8 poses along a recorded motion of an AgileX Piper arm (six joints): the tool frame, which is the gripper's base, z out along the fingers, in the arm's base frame.
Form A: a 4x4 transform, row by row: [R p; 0 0 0 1], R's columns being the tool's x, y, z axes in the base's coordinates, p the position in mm. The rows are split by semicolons.
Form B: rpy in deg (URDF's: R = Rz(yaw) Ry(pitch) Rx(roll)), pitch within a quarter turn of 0, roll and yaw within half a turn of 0; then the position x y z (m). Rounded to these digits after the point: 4 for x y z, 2 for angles.
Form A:
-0.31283 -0.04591 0.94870 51.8; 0.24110 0.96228 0.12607 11.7; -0.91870 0.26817 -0.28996 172.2; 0 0 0 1
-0.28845 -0.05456 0.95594 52.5; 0.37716 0.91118 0.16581 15.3; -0.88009 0.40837 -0.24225 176.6; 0 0 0 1
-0.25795 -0.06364 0.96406 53.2; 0.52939 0.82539 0.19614 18.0; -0.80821 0.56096 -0.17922 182.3; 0 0 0 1
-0.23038 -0.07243 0.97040 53.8; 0.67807 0.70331 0.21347 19.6; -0.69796 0.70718 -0.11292 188.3; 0 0 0 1
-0.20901 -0.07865 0.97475 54.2; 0.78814 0.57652 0.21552 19.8; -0.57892 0.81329 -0.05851 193.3; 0 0 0 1
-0.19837 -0.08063 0.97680 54.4; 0.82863 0.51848 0.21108 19.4; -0.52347 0.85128 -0.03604 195.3; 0 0 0 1
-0.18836 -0.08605 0.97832 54.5; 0.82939 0.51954 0.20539 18.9; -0.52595 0.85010 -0.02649 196.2; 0 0 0 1
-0.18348 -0.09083 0.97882 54.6; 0.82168 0.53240 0.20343 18.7; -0.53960 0.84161 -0.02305 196.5; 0 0 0 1
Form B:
137.24 66.74 142.38 0.0518 0.0117 0.1722
120.68 61.65 127.41 0.0525 0.0153 0.1766
107.72 53.92 115.98 0.0532 0.0180 0.1823
99.07 44.26 108.77 0.0538 0.0196 0.1883
94.11 35.37 104.85 0.0542 0.0198 0.1933
92.42 31.57 103.46 0.0544 0.0194 0.1953
91.78 31.73 102.80 0.0545 0.0189 0.1962
91.57 32.66 102.59 0.0546 0.0187 0.1965

